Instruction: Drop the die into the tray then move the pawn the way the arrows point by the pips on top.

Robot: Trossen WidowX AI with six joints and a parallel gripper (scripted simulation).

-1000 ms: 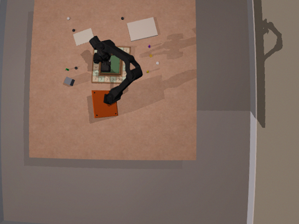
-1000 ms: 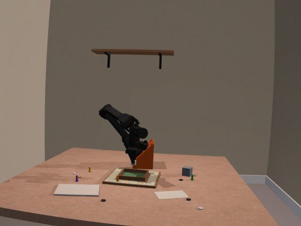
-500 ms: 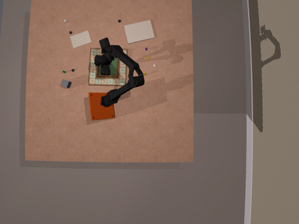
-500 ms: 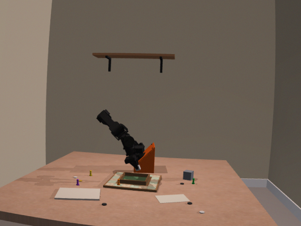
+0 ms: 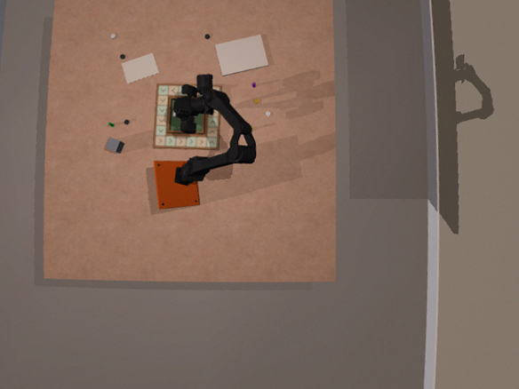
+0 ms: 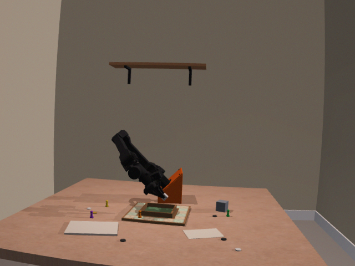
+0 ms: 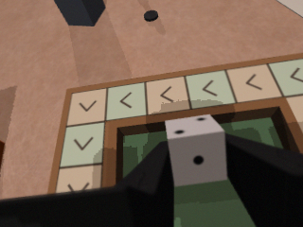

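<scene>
Now: gripper tip right at the grey die. Also, from my gripper tip: green dice tray 10 mm ahead, 30 mm to the right, 80 mm below; then orange pawn 130 mm ahead, 90 mm to the right, 60 mm below; then yellow pawn 20 mm behind, 310 mm to the right, 70 mm below.
</scene>
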